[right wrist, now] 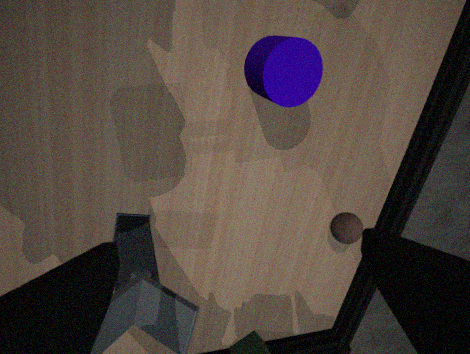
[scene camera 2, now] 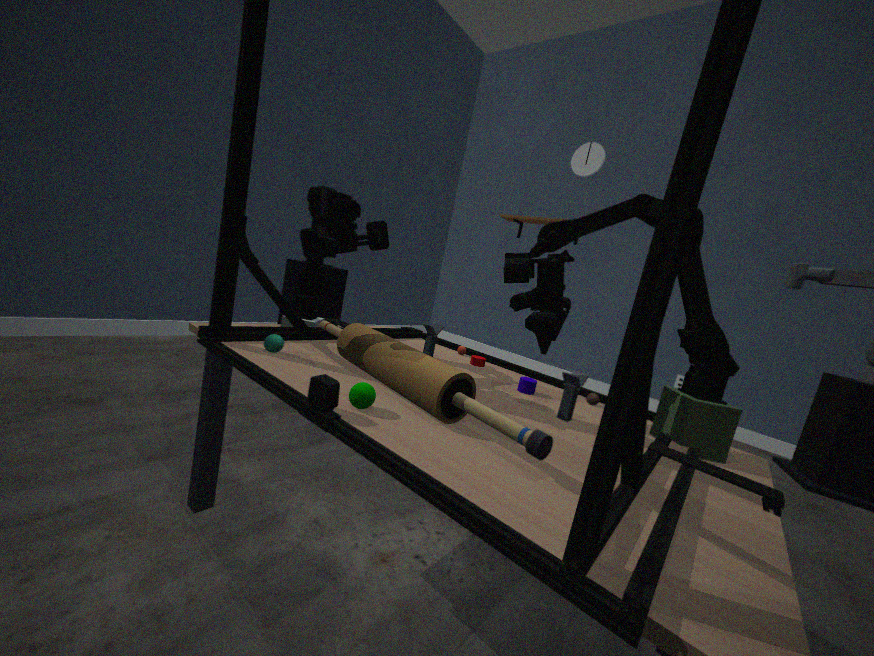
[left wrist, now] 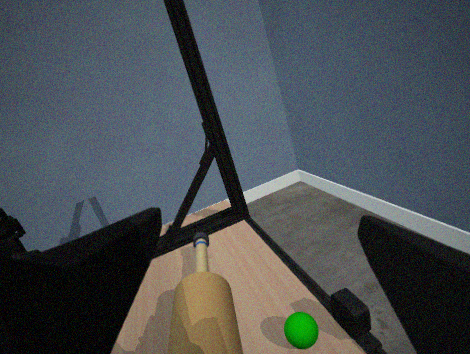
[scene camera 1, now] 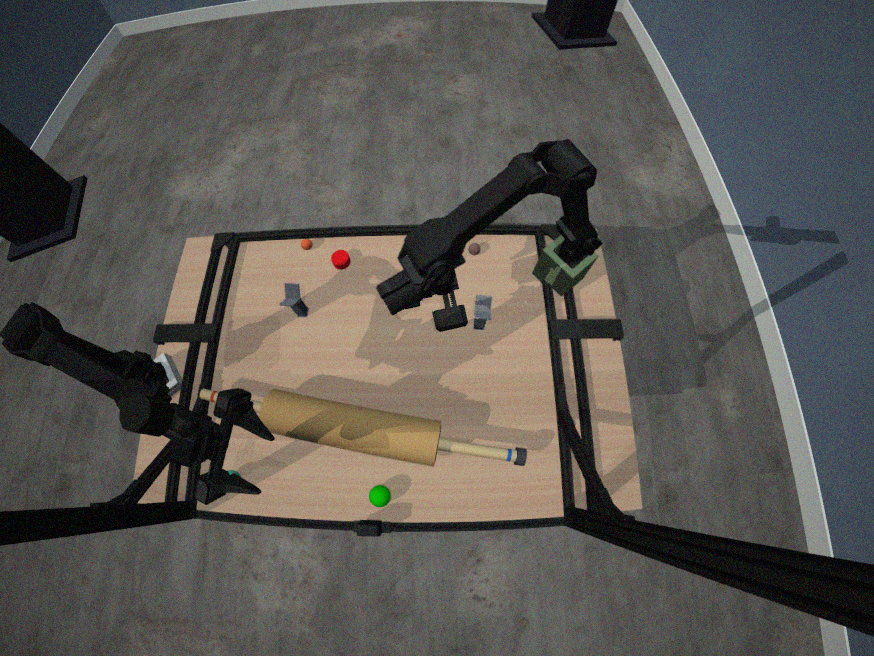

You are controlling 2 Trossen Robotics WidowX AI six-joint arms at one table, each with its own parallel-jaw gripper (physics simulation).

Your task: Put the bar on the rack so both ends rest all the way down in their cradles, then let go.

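Places are measured from the left arm's base along level axes (x ahead, y left, z up), in centimetres.
Pixels of known places: left gripper, fingertip midpoint: (scene camera 2: 360, 241) (left wrist: 261, 221) (scene camera 1: 266, 466); right gripper, fingertip midpoint: (right wrist: 242, 246) (scene camera 2: 548, 347); left arm's base at its link origin: (scene camera 2: 304, 317) (scene camera 1: 155, 378); right arm's base at its link origin: (scene camera 2: 701, 396) (scene camera 1: 571, 252).
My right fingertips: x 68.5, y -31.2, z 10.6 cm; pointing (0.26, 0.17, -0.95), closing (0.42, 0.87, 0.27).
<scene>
Ahead of a thing's pixels: the offset from my right fingertips to its top centre. "*": to the spot under its first point.
The bar {* dy -10.8, dx -32.9, dz -4.4 cm} (scene camera 1: 352, 428) (scene camera 2: 402, 367) (left wrist: 205, 312), a thick tan cylinder with thin pale ends, lies on the table in front of the rack, tilted slightly in scene camera 1. The rack is two separate grey cradles: the left one {dy +23.1, dx -27.6, dz -3.4 cm} (scene camera 1: 292, 291) (scene camera 2: 429, 343) and the right one {dy -7.4, dx +4.9, dz -3.4 cm} (scene camera 1: 482, 305) (scene camera 2: 567, 402) (right wrist: 136, 250); neither holds the bar. My left gripper (scene camera 1: 265, 464) (left wrist: 261, 221) is open and empty above the bar's left end. My right gripper (right wrist: 242, 246) is open and empty, high near the right cradle; its fingers are mostly hidden in scene camera 1.
A green ball {dy -24.5, dx -37.6, dz -9.4 cm} (scene camera 1: 379, 495) (scene camera 2: 362, 395) (left wrist: 301, 330) and a teal ball {dy -1.8, dx -63.5, dz -9.7 cm} (scene camera 2: 273, 343) lie near the front edge. A red cylinder {dy +28.9, dx -11.6, dz -11.6 cm} (scene camera 1: 340, 259), an orange ball {dy +39.2, dx -16.4, dz -11.0 cm} (scene camera 1: 306, 244), a purple cylinder {dy +8.6, dx -0.3, dz -10.7 cm} (scene camera 2: 526, 384) (right wrist: 292, 71) and a brown ball {dy +9.0, dx +17.5, dz -10.9 cm} (scene camera 1: 474, 248) (right wrist: 346, 228) are farther back. A green block (scene camera 1: 557, 271) stands by the right arm's base.
</scene>
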